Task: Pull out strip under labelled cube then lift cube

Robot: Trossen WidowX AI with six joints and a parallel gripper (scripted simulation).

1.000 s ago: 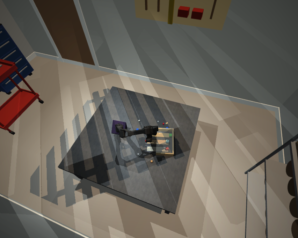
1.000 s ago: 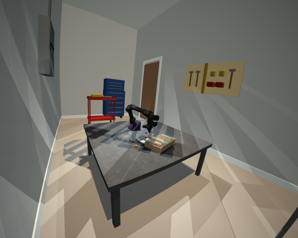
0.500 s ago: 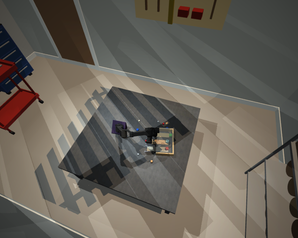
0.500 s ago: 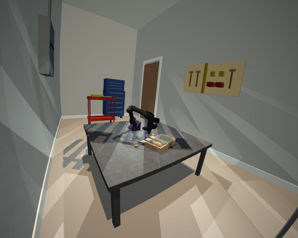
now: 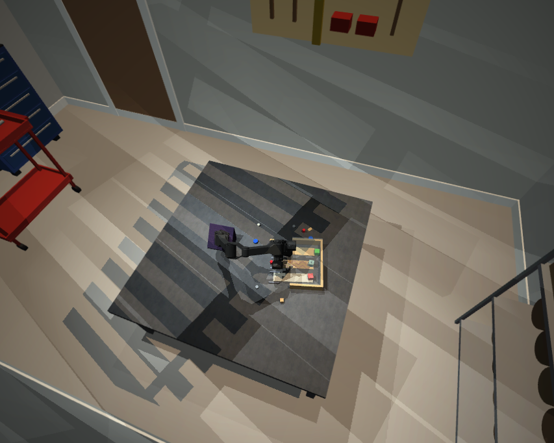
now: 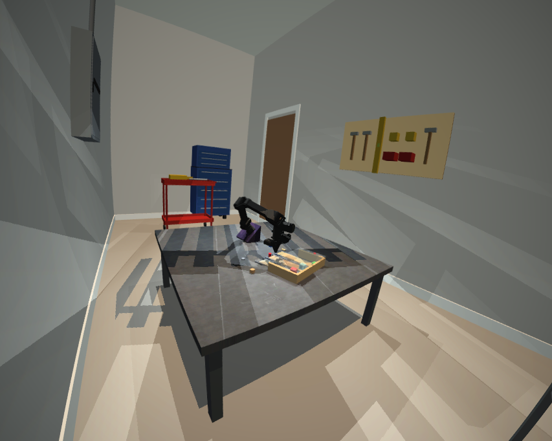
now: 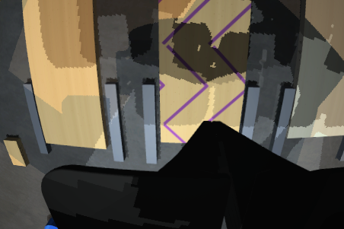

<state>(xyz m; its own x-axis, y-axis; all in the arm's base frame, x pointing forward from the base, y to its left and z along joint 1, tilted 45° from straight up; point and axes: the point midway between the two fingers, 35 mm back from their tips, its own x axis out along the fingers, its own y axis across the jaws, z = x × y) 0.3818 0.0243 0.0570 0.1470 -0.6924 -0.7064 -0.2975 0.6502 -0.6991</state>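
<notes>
My gripper tip is 190 mm short of the labelled cube, 70 mm to the right of it and 20 mm above it. The rest, counted from my gripper tip: orange block: 220 mm to the right, 110 mm ahead, 30 mm below.
</notes>
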